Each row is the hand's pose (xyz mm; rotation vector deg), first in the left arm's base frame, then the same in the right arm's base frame.
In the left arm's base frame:
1: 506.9 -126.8 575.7 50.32 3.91 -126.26
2: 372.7 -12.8 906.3 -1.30 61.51 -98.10
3: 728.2 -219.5 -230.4 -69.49 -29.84 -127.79
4: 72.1 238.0 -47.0 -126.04 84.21 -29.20
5: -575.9 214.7 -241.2 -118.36 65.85 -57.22
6: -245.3 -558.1 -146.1 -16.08 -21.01 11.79
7: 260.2 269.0 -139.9 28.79 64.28 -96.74
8: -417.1 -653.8 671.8 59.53 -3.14 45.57
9: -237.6 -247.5 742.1 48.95 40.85 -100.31
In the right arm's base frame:
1: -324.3 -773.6 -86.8 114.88 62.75 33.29
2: -283.0 -1035.6 -351.3 58.61 20.19 44.51
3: -558.3 -122.7 391.7 84.88 -0.67 -54.80
4: -706.6 -98.3 -415.0 -28.26 -40.73 -13.79
5: -541.6 342.3 -901.7 -3.51 -33.83 -19.46
6: 77.8 251.4 -332.7 87.65 -125.80 60.74
7: -822.1 -96.0 -237.2 63.43 37.81 63.27
8: 469.1 -398.8 -695.7 -50.06 64.51 -120.68
9: 69.3 -602.1 -728.8 87.99 47.71 67.01

